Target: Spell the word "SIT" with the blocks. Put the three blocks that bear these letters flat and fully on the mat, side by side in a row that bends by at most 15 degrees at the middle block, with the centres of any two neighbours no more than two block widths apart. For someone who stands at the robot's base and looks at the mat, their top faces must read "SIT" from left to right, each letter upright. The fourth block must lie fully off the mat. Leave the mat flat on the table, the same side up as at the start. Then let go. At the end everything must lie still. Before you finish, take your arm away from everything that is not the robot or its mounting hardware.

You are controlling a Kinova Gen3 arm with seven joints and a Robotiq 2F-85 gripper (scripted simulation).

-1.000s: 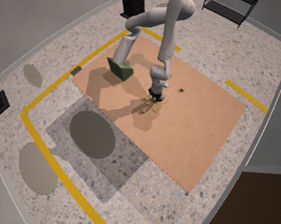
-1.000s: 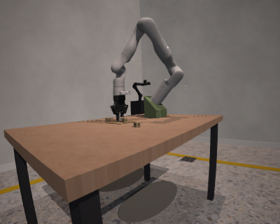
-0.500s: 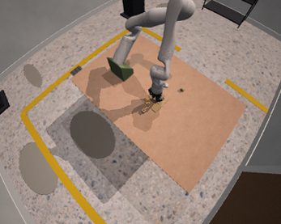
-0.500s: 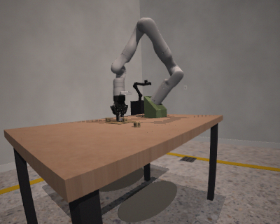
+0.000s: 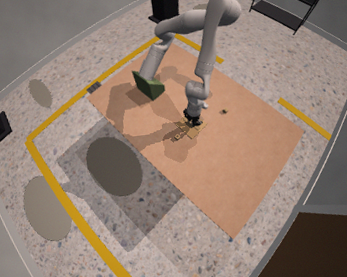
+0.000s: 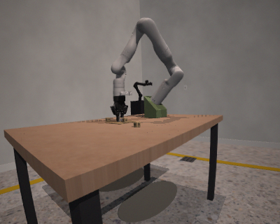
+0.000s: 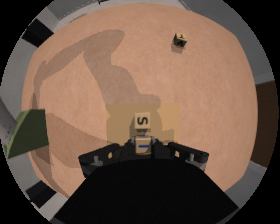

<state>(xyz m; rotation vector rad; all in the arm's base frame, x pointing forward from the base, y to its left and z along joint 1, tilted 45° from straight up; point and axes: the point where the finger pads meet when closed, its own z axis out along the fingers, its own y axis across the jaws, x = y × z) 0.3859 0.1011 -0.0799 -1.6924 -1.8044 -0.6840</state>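
My gripper is now 2 cm above the tan mat.
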